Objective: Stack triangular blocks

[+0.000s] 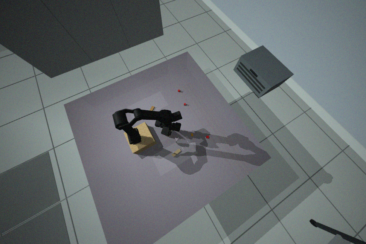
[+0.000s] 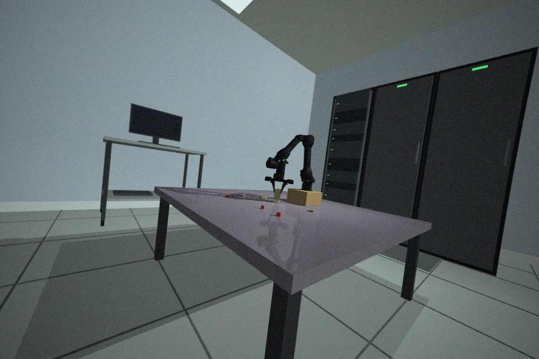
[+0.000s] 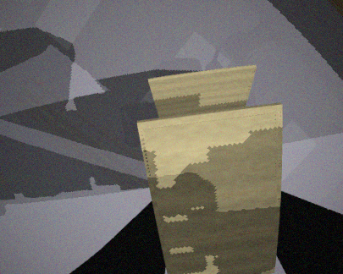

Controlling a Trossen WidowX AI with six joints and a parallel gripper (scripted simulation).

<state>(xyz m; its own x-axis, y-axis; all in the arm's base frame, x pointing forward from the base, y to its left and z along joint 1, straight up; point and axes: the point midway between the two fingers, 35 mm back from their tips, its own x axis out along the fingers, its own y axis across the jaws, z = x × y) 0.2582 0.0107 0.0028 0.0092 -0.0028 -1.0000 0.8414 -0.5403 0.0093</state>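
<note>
My gripper tip is 2 cm past the tan wooden triangular block, 3 cm to the left of it and 5 cm above it. Round my gripper tip: tan triangular block: 1 cm above; then orange cube: 16 cm ahead, 10 cm to the right, 6 cm below; then thin tan bar: 1 cm behind, 20 cm to the right, 6 cm below.
</note>
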